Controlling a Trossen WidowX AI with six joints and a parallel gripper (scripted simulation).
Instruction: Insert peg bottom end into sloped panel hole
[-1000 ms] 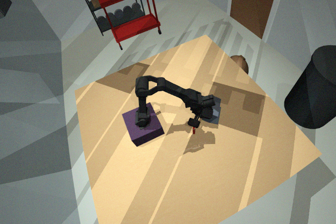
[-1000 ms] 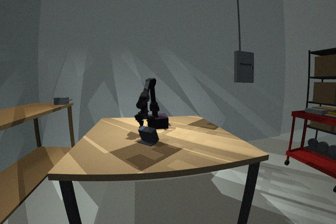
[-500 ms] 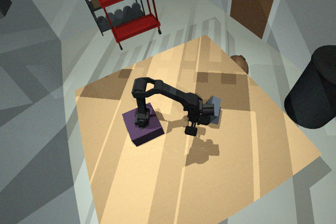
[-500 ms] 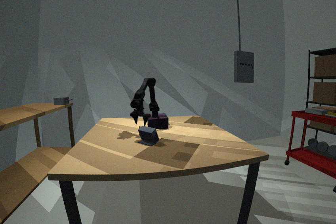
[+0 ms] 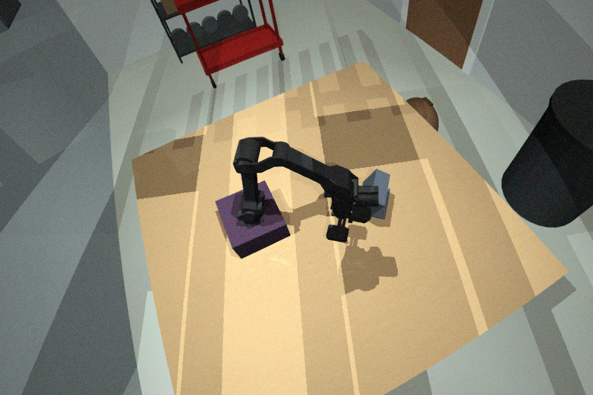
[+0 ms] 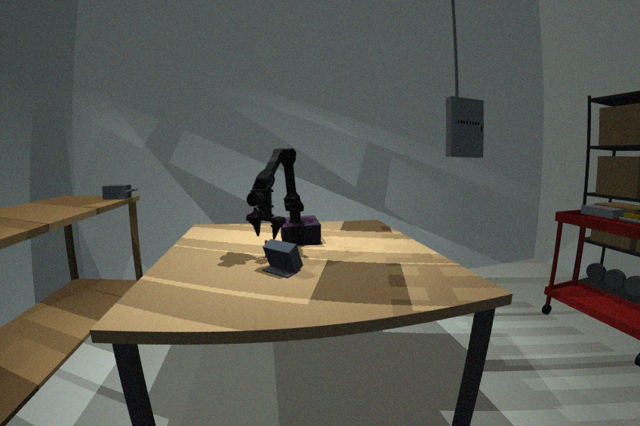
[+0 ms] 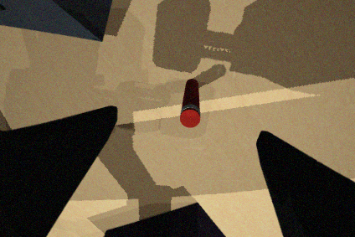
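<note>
The red peg lies 4 cm below my gripper tip. From my gripper tip the other things lie so: blue-grey sloped panel (16 cm ahead, 6 cm to the left, 3 cm below).
</note>
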